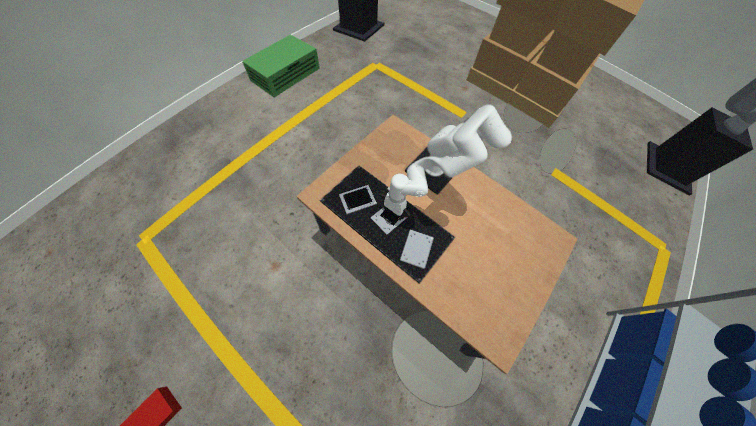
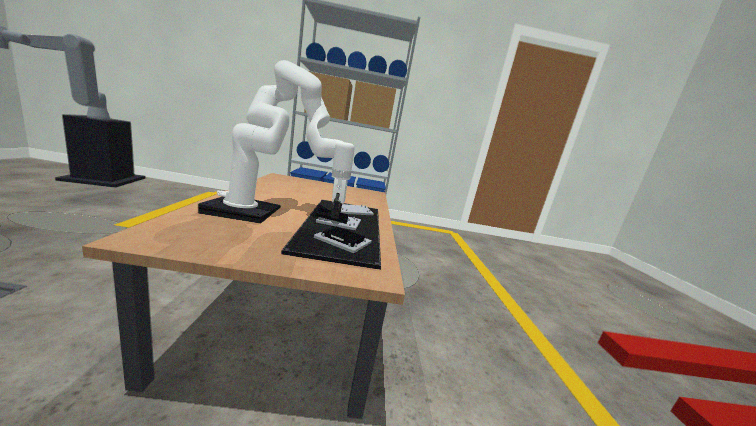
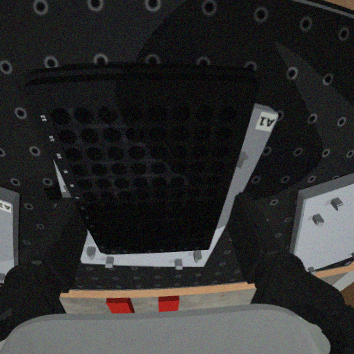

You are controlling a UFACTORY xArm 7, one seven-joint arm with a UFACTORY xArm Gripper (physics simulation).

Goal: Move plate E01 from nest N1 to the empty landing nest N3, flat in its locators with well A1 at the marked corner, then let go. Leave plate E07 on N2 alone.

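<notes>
My gripper (image 1: pixel 392 214) (image 2: pixel 336 215) (image 3: pixel 157 211) is open, low at the middle nest (image 1: pixel 388 229) (image 2: pixel 351 222) (image 3: pixel 145 259), its fingers either side of a black well plate (image 2: pixel 323 206) (image 3: pixel 150 150). That plate's far edge reaches past the nest's far end and looks raised; the nest's A1 label (image 3: pixel 265 121) shows beside the far right corner. Another black plate (image 1: pixel 357 198) (image 2: pixel 341 235) lies in the end nest (image 1: pixel 361 207) (image 3: pixel 6 235). The third nest (image 1: pixel 417 248) (image 2: pixel 357 209) (image 3: pixel 327 230), N3, is empty. Plate names and the other nest numbers are not readable.
The nests stand on a black perforated board (image 1: pixel 434 238) (image 2: pixel 296 246) on the wooden table (image 1: pixel 507 264) (image 2: pixel 174 248). The arm's black base (image 2: pixel 238 210) stands beside the board. A shelf rack (image 2: pixel 359 71) stands beyond the table.
</notes>
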